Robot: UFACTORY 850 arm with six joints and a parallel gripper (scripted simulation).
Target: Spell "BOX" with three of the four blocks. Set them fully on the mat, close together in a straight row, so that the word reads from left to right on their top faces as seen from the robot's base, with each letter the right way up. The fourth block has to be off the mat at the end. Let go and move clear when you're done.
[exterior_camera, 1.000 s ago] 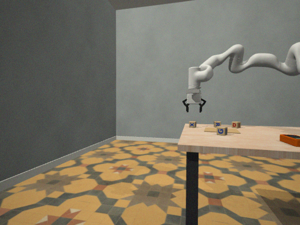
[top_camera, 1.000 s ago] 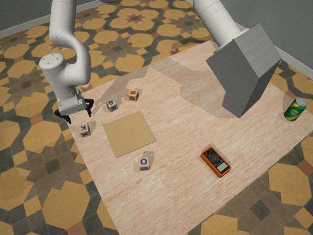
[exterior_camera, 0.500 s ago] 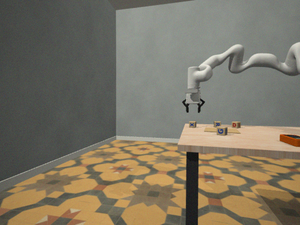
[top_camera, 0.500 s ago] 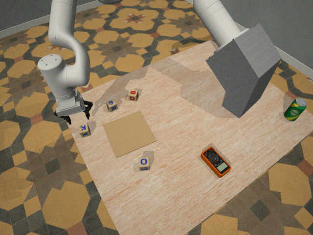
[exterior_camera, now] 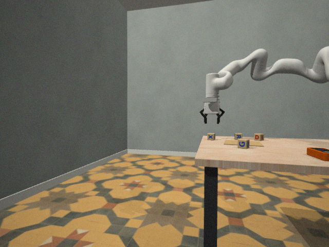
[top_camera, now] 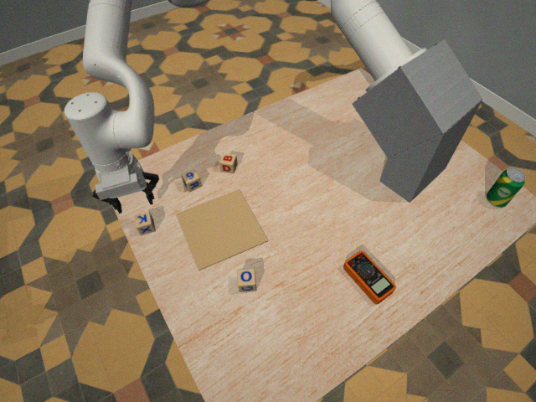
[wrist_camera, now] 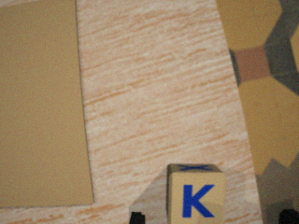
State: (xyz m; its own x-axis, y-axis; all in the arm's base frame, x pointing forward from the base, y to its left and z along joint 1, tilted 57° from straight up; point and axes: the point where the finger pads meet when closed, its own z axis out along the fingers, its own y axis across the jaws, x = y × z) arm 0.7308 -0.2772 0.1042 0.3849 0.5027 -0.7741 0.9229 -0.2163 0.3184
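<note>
Now: hand 10 cm above the X block. Also, from my hand: B block 32 cm behind, 2 cm to the right, 10 cm below; O block 10 cm behind, 32 cm to the left, 10 cm below; tan mat 16 cm behind, 14 cm to the left, 12 cm below.
</note>
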